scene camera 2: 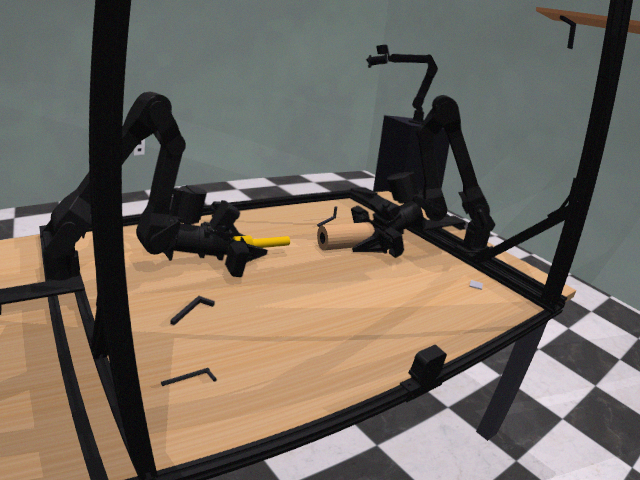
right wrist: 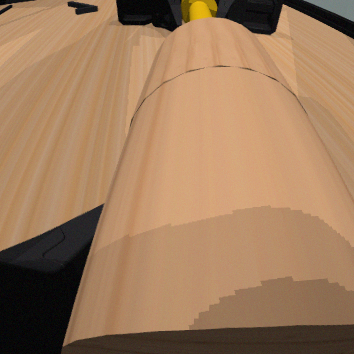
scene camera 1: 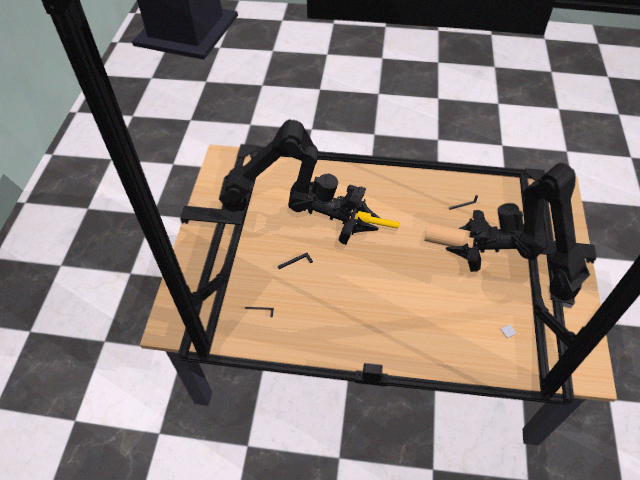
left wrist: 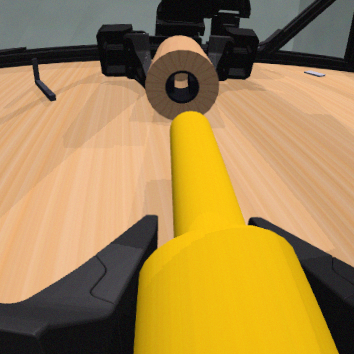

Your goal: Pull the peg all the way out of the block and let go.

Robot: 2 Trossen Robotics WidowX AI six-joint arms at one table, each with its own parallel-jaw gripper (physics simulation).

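Frame: origin at the left arm's base, x ahead, y left, z up, level; metres.
Seen in the pictures: left gripper, fingertip midpoint: [scene camera 2: 264, 248] [scene camera 1: 379, 224] [left wrist: 202, 227]; right gripper, fingertip midpoint: [scene camera 2: 346, 245] [scene camera 1: 447, 241] [left wrist: 179, 92]; left arm's base at its link origin: [scene camera 2: 62, 275] [scene camera 1: 234, 205]; right arm's base at its link origin: [scene camera 2: 475, 245] [scene camera 1: 562, 292].
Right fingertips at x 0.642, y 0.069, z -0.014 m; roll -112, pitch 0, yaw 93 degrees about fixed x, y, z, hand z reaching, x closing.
Note:
Offsets run from my right fingertips to a thing's middle. "spot": to the spot under its first point. Level surfaces: height alone.
The yellow peg {dx -0.209, dy -0.006, dz +0.023 m} [scene camera 1: 385, 222] [scene camera 2: 271, 241] [left wrist: 202, 175] [right wrist: 200, 11] is fully outside the block, its thin end pointing toward the block's hole across a gap. My left gripper [scene camera 1: 370, 222] [scene camera 2: 250, 242] is shut on the peg's thick end and holds it just above the table. The block {dx -0.004, dy +0.001, dz +0.023 m} [scene camera 1: 445, 235] [scene camera 2: 345, 235] [left wrist: 182, 50] [right wrist: 215, 150] is a round wooden cylinder lying level, its dark-rimmed hole facing the peg. My right gripper [scene camera 1: 457, 238] [scene camera 2: 361, 232] is shut on the block's far end. In the right wrist view, part of one right finger is hidden behind the block.
Black hex keys lie on the table {dz -0.005 m} [scene camera 1: 330, 320]: one {dx -0.398, dy -0.206, dz -0.001 m} [scene camera 1: 295, 260] [scene camera 2: 191, 308] and another {dx -0.441, dy -0.381, dz -0.002 m} [scene camera 1: 261, 308] [scene camera 2: 190, 377] nearer the front, a third {dx +0.022, dy +0.152, dz +0.011 m} [scene camera 1: 463, 203] [scene camera 2: 328, 217] behind the block. A small pale square {spot: dx +0.209, dy -0.242, dz -0.002 m} [scene camera 1: 508, 331] [scene camera 2: 475, 284] lies at the right. A black frame [scene camera 1: 289, 368] borders the table.

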